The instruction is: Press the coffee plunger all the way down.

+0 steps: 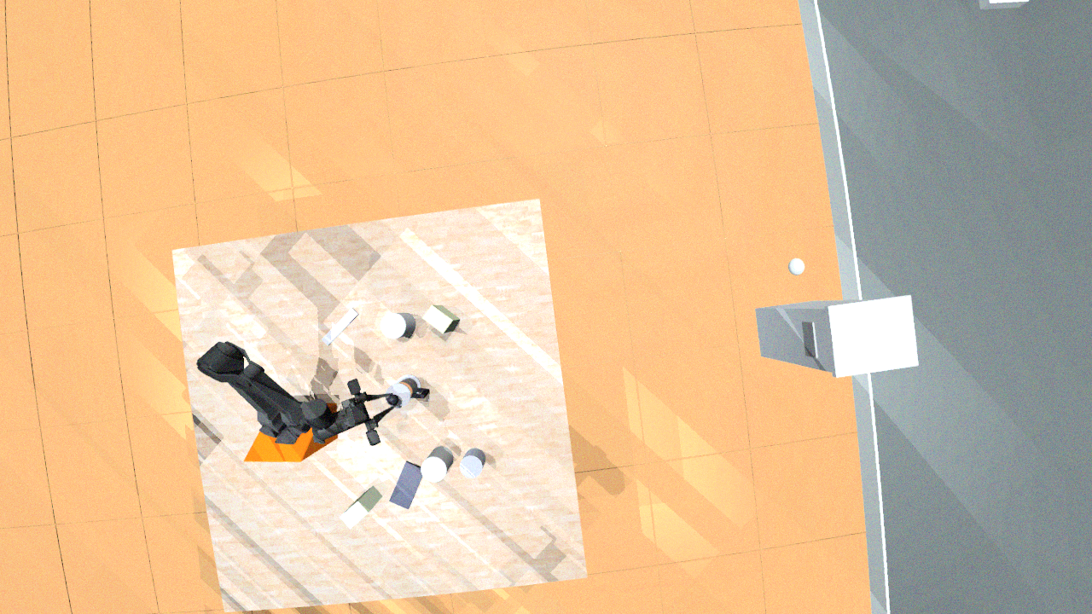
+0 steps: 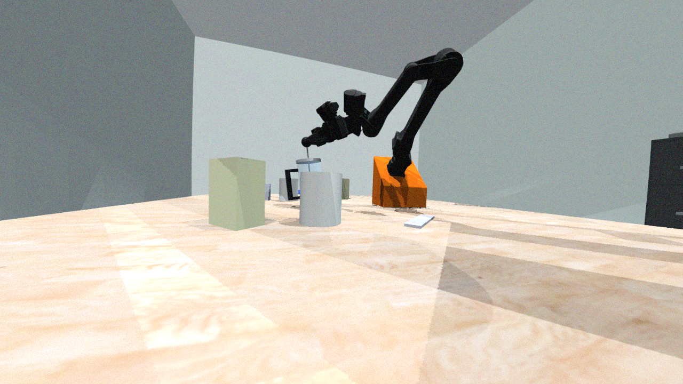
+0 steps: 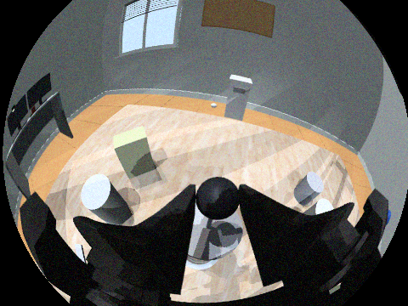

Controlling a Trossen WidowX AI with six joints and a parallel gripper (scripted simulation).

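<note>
Now: the coffee press 100 mm below my gripper tip and 10 mm to the right of it. Also, from my gripper tip: dark slab (340 mm to the right, 200 mm below, 40 mm behind).
</note>
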